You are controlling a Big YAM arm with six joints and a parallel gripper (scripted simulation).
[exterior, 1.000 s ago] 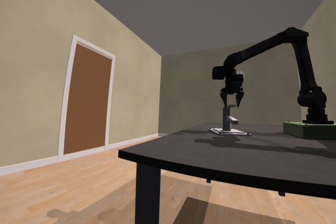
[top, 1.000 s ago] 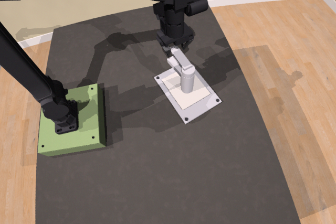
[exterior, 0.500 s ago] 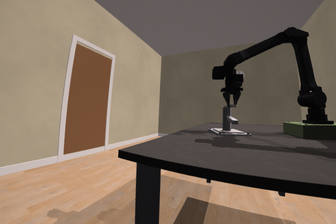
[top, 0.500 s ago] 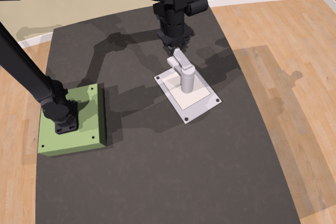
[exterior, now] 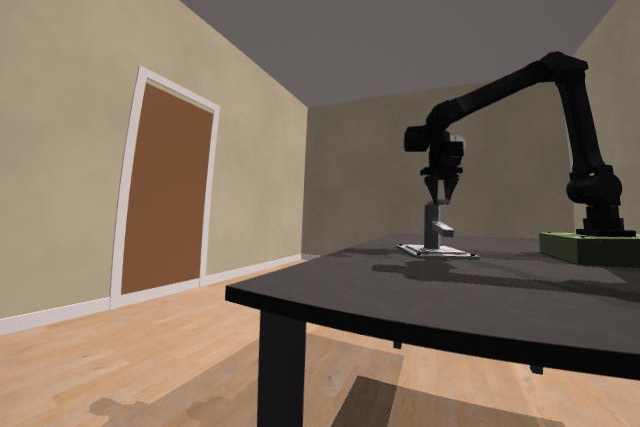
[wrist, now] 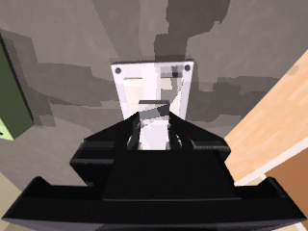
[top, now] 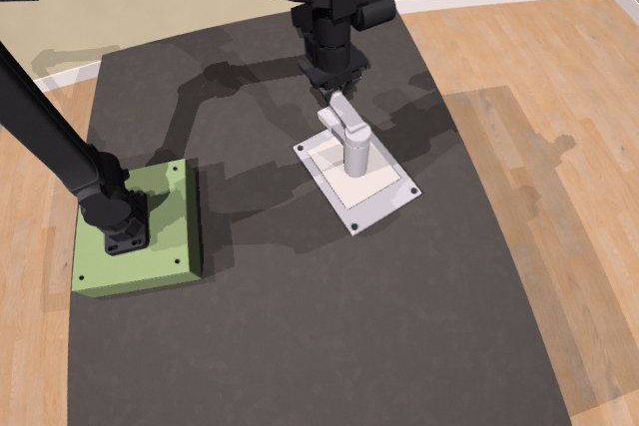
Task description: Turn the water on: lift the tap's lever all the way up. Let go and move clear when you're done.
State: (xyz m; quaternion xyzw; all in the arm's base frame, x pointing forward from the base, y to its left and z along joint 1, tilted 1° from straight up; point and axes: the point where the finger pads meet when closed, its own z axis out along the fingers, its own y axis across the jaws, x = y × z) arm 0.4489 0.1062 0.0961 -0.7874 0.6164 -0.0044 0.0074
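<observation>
My gripper is now 10 mm short of the lever and 30 mm to the left of it. Also, from my hand: grey tap (10 mm ahead, 60 mm to the right, 50 mm below).
</observation>
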